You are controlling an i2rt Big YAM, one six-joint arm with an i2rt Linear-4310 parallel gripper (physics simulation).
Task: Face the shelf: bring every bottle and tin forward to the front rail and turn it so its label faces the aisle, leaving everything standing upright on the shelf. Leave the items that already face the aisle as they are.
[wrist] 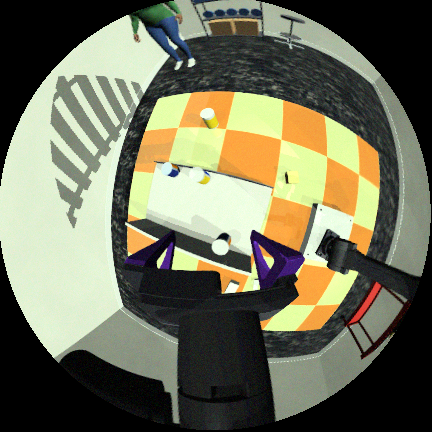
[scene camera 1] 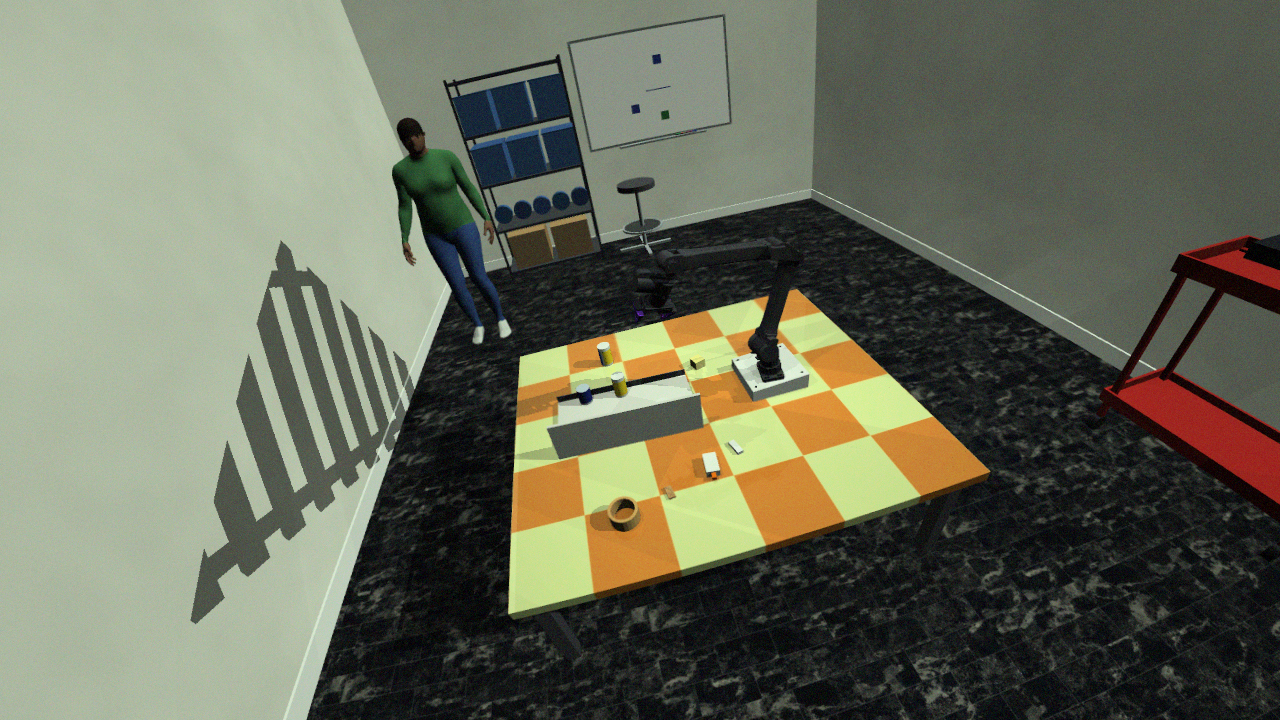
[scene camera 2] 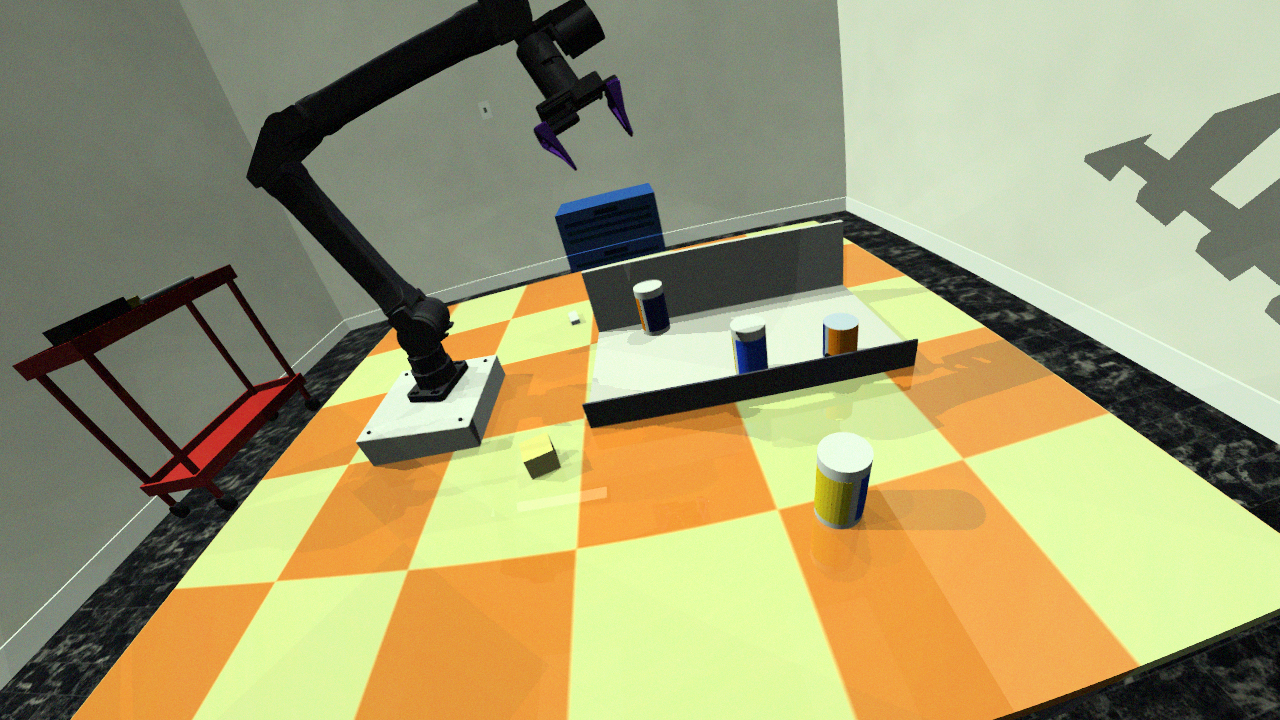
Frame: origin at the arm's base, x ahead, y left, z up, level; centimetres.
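Where they show: gripper, between the fingertips: (wrist: 212, 234) (scene camera 1: 648, 320) (scene camera 2: 604, 151); arm's base, origin of its link: (wrist: 327, 244) (scene camera 1: 770, 371) (scene camera 2: 440, 383).
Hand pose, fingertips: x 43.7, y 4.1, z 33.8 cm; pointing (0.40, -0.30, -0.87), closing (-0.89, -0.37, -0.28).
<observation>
Things, the pixels of their top centre, and the offset from my fingertips.
- white-capped bottle, centre of its top: (scene camera 2: 647, 285) (wrist: 219, 247) dy +12.8, dx -0.8, dz -27.5 cm
- second bottle, centre of its top: (scene camera 2: 747, 323) (wrist: 195, 173) (scene camera 1: 617, 375) dy -7.1, dx +17.0, dz -27.8 cm
- short tin, centre of its top: (scene camera 2: 840, 321) (scene camera 1: 582, 388) (wrist: 165, 168) dy -5.4, dx +31.8, dz -30.4 cm
- yellow bottle, centre of its top: (scene camera 2: 845, 451) (wrist: 206, 112) (scene camera 1: 603, 345) dy -33.2, dx +24.8, dz -29.8 cm
- small yellow block, centre of its top: (scene camera 2: 535, 446) (wrist: 293, 176) (scene camera 1: 697, 358) dy -21.9, dx -16.3, dz -35.9 cm
- wooden ring, centre of its top: (scene camera 1: 622, 509) dy +51.1, dx +14.7, dz -34.7 cm
- white box, centre of its top: (scene camera 1: 711, 464) (wrist: 230, 290) dy +35.8, dx -14.6, dz -36.9 cm
My gripper (scene camera 1: 652, 315) (scene camera 2: 604, 152) (wrist: 212, 234) is open and empty, high above the shelf (scene camera 2: 617, 362) (wrist: 167, 202). A white-capped bottle (scene camera 2: 652, 308) (wrist: 221, 245) stands at the shelf's back panel, dark blue towards scene camera 2 with orange at its left edge. A second bottle (scene camera 1: 619, 385) (scene camera 2: 750, 347) (wrist: 201, 175) stands by the front rail (scene camera 2: 662, 401), blue towards the rail and yellow behind. A short tin (scene camera 1: 584, 394) (scene camera 2: 840, 335) (wrist: 170, 169) stands by the rail, orange towards it and blue behind.
A yellow bottle (scene camera 1: 605, 354) (scene camera 2: 842, 483) (wrist: 209, 119) with a blue strip stands upright on the table, outside the rail. A small yellow block (scene camera 1: 697, 362) (scene camera 2: 539, 456) (wrist: 291, 177) lies near the arm's base. Behind the back panel are a wooden ring (scene camera 1: 612, 522) and a white box (scene camera 1: 710, 462).
</observation>
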